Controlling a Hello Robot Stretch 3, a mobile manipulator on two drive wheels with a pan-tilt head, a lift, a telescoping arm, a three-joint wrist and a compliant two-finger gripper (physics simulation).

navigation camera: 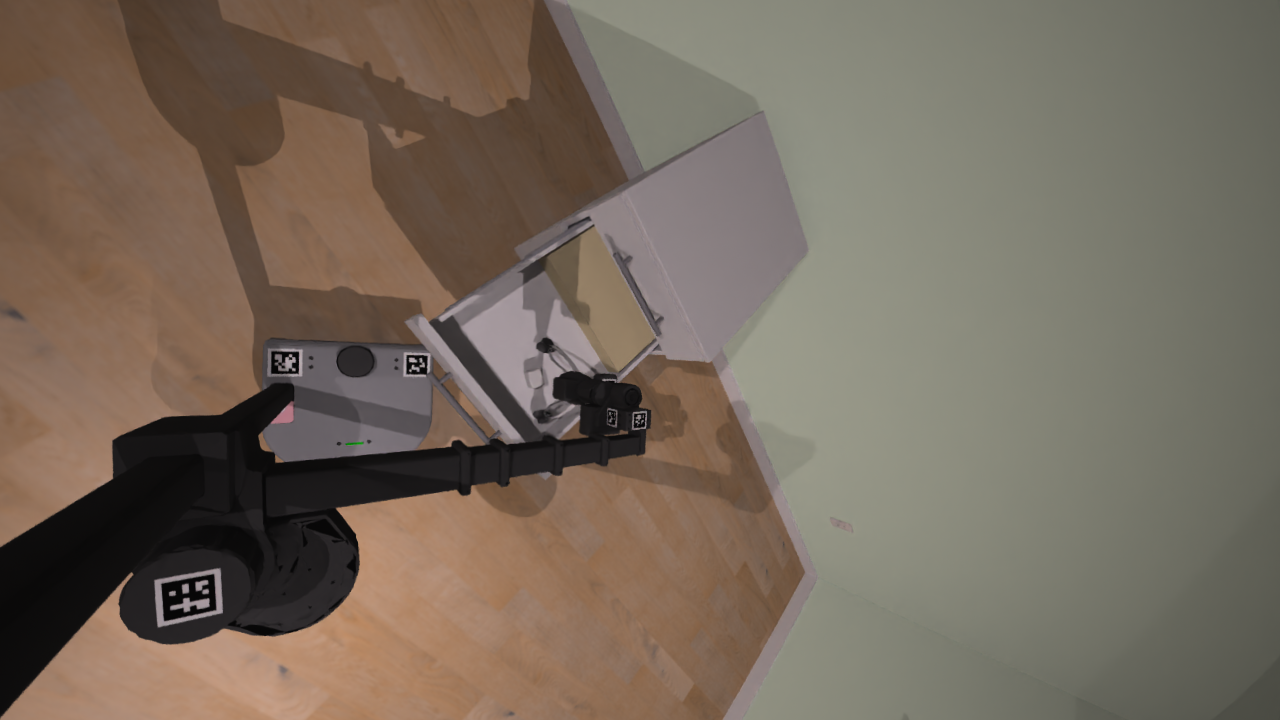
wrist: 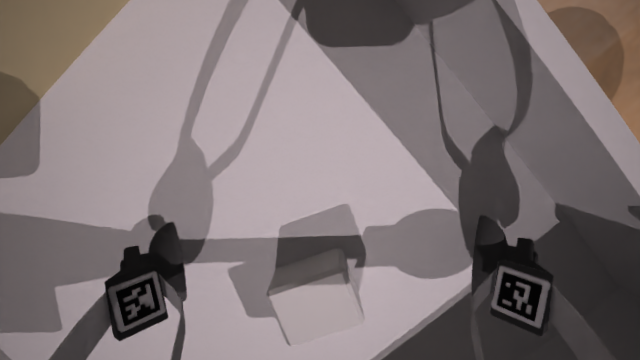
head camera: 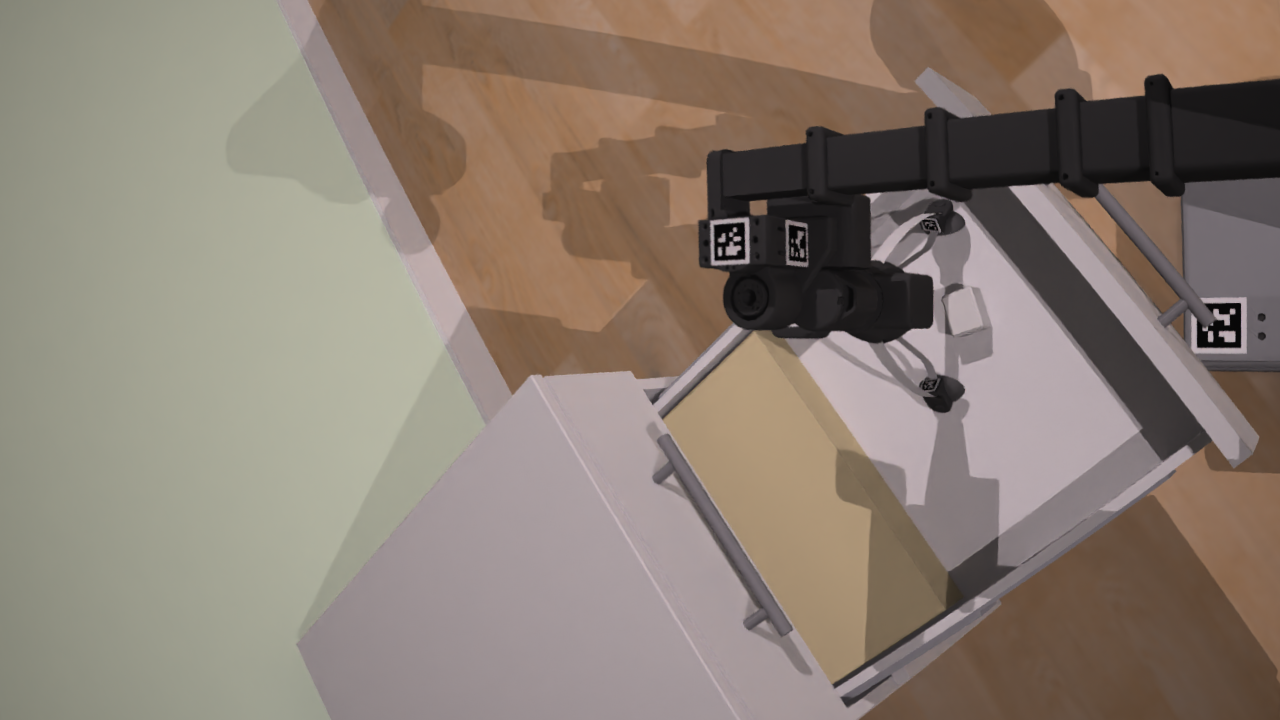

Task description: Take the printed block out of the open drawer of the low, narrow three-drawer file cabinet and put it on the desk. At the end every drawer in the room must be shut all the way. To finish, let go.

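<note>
A small whitish block [head camera: 966, 311] [navigation camera: 535, 372] [wrist: 317, 312] lies on the floor of the pulled-out drawer [head camera: 1136, 313] [navigation camera: 460, 376] [wrist: 280, 115], towards its front panel. The drawer belongs to the low pale grey file cabinet [head camera: 501, 555] [navigation camera: 707, 232]. A bar handle [head camera: 723, 535] on the cabinet face stands beside the drawer opening. My gripper [head camera: 944, 306] [navigation camera: 544, 380] [wrist: 325, 246] is open over the drawer, one finger on each side of the block and well apart from it in the wrist view. The fingertips' exact height above the drawer floor is hard to tell. The desk does not show.
A tan panel [head camera: 805, 483] [navigation camera: 604, 300] covers the rear part of the drawer. My grey base [head camera: 1230, 241] [navigation camera: 393, 385] stands close to the drawer's front and handle [head camera: 1154, 250]. A green wall [head camera: 161, 313] [navigation camera: 984, 268] is behind the cabinet. My arm [head camera: 993, 147] [navigation camera: 528, 458] reaches over one drawer corner.
</note>
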